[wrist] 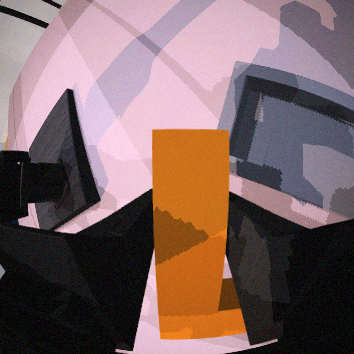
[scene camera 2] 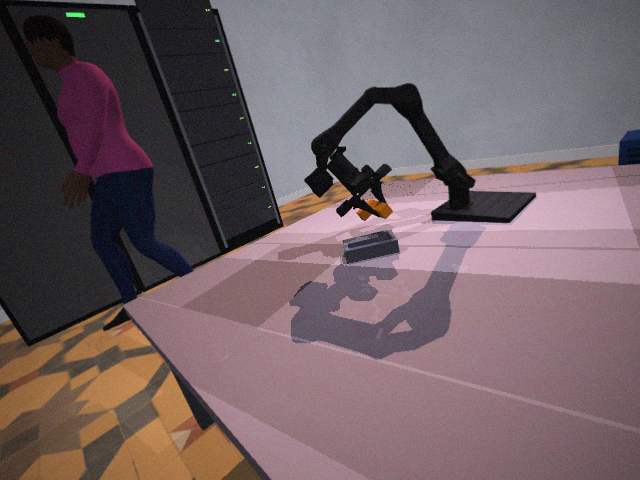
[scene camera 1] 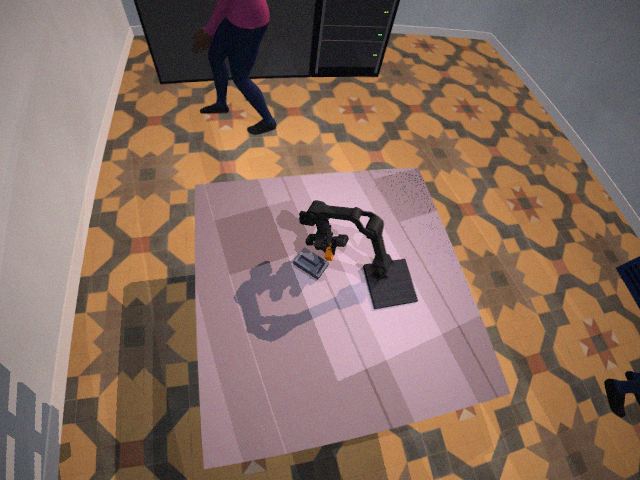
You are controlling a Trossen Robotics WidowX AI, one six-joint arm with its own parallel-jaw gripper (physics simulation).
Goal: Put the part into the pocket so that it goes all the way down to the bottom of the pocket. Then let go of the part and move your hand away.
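Places are measured from the arm's base along level axes (x left, y ahead, z down), in metres.
Where they show: gripper, between the fingertips: (wrist: pixel 186 195) (scene camera 2: pixel 383 212) (scene camera 1: pixel 330 254); arm's base, origin of its link: (wrist: pixel 57 183) (scene camera 2: pixel 459 205) (scene camera 1: pixel 380 273).
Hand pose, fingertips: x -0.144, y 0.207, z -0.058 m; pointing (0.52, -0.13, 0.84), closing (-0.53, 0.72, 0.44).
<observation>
Things, the pixels of their top centre, and the offset from my fingertips. Level surfaces: height alone.
- orange part, centre of its top: (wrist: pixel 198 273) (scene camera 2: pixel 371 203) (scene camera 1: pixel 328 245) dz -0.032, dx -0.031, dy +0.000 m
- dark blue-grey block with the pocket, centre of its top: (wrist: pixel 310 135) (scene camera 2: pixel 368 239) (scene camera 1: pixel 311 261) dz +0.045, dx -0.015, dy +0.084 m
- pink table, height of its surface: dz +0.082 m
My gripper (scene camera 1: pixel 329 246) (scene camera 2: pixel 368 203) (wrist: pixel 186 195) is shut on the orange part (scene camera 1: pixel 329 254) (scene camera 2: pixel 381 209) (wrist: pixel 190 175) and holds it tilted above the table. The dark blue-grey block with the pocket (scene camera 1: pixel 305 267) (scene camera 2: pixel 372 251) (wrist: pixel 230 107) sits on the table. In scene camera 1 the part shows just right of the block's upper right side. In scene camera 2 it is above the block, with a gap between them. In the wrist view the pocket opening lies to the right of the part, and the right finger and the frame edge hide some of the block.
The arm's black base plate (scene camera 1: pixel 397 295) (scene camera 2: pixel 488 205) (wrist: pixel 65 155) is on the pink table (scene camera 1: pixel 258 403) (scene camera 2: pixel 465 408), right of the block in both scene views. A person in a pink top (scene camera 1: pixel 247 12) (scene camera 2: pixel 93 118) stands beyond the table, near dark cabinets (scene camera 1: pixel 289 46) (scene camera 2: pixel 180 77).
</observation>
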